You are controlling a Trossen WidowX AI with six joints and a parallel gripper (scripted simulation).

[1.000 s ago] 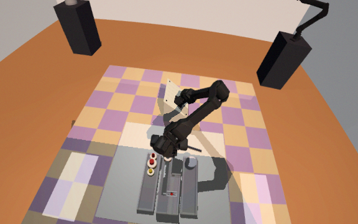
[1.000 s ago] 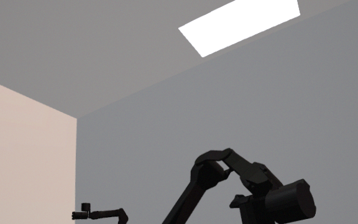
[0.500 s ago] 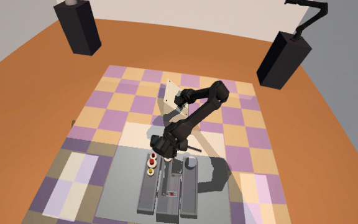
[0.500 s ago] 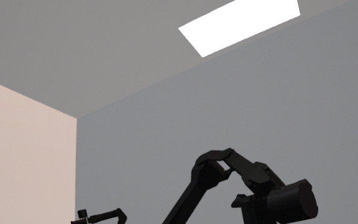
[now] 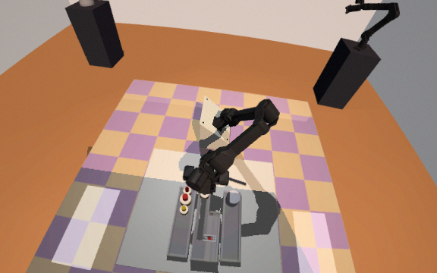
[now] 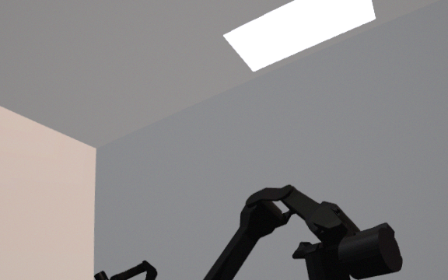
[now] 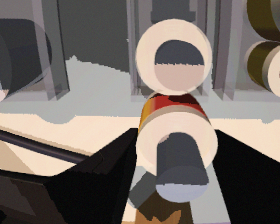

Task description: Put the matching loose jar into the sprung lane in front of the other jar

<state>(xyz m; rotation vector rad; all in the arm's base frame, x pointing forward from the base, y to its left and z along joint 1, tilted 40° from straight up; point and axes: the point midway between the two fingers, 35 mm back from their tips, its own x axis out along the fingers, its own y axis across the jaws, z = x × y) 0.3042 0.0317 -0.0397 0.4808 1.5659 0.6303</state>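
My gripper tip is 130 mm to the right of the grey jar, 40 mm short of it and 30 mm above it. From my gripper tip the other things lie so: grey three-lane rack: 180 mm ahead, 40 mm to the left, 40 mm below; dark stick: 120 mm to the left, 70 mm behind, 50 mm below.
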